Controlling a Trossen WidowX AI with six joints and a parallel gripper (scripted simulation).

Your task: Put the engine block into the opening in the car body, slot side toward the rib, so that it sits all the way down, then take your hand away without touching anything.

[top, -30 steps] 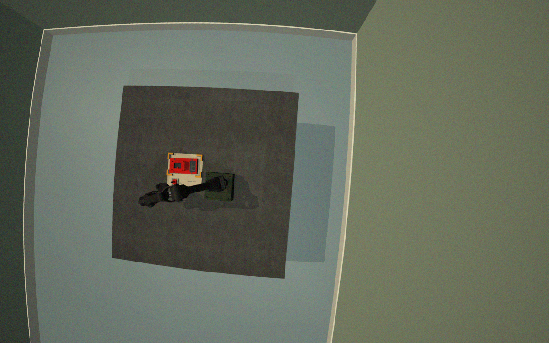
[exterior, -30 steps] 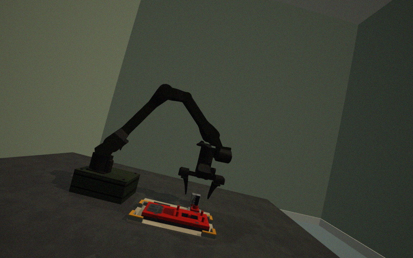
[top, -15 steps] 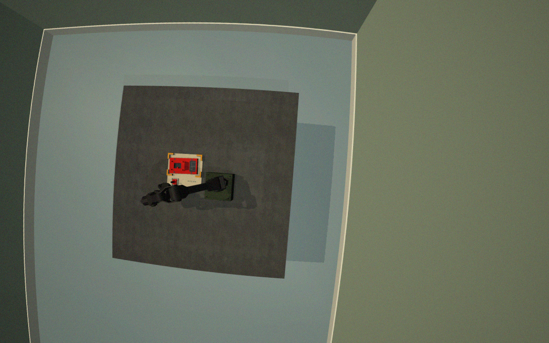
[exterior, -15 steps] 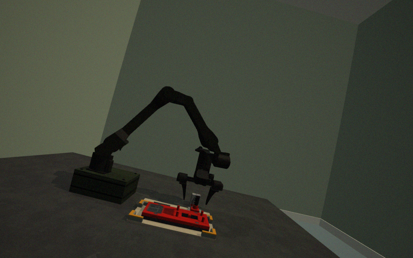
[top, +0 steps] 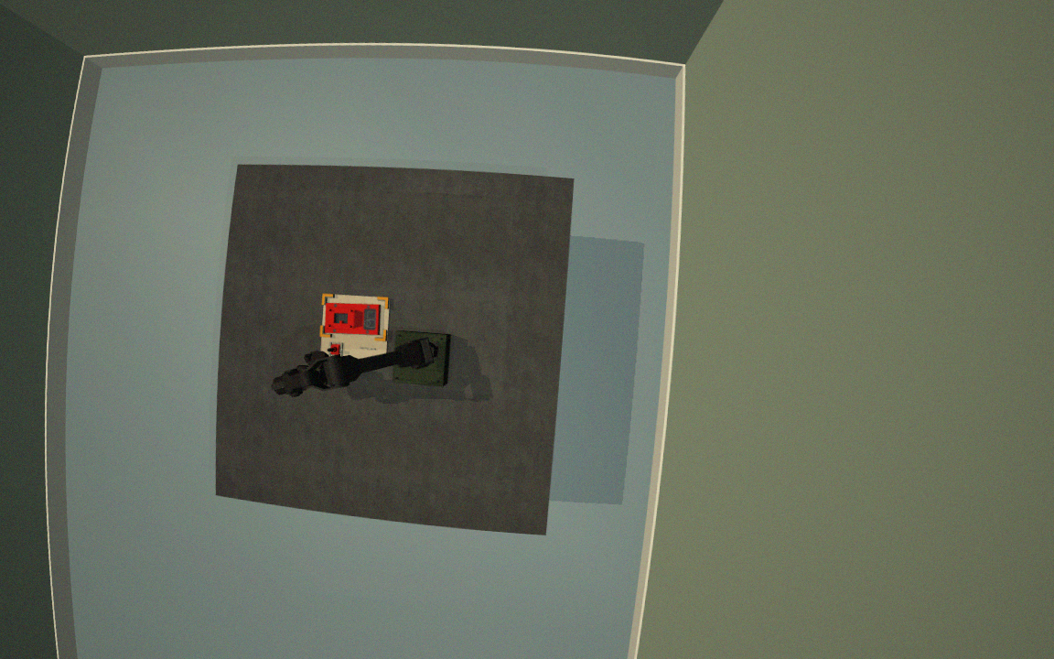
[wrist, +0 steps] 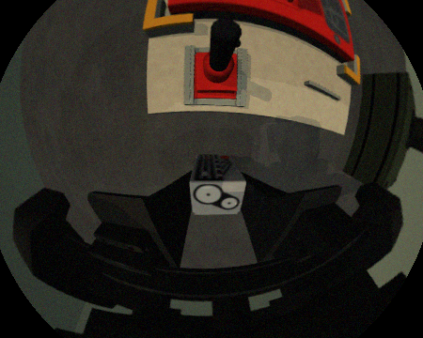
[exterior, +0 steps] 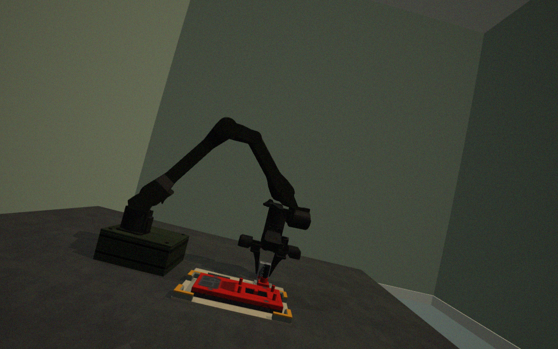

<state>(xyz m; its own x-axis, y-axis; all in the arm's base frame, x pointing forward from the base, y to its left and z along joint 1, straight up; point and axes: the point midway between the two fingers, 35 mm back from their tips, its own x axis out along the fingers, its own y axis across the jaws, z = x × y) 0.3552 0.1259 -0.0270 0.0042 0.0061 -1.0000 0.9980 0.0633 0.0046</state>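
The black post lies 9 cm to the right of my gripper tip and 2 cm above it. Round my gripper tip: beige base plate 19 cm to the right, 5 cm behind; grey engine block 1 cm above.
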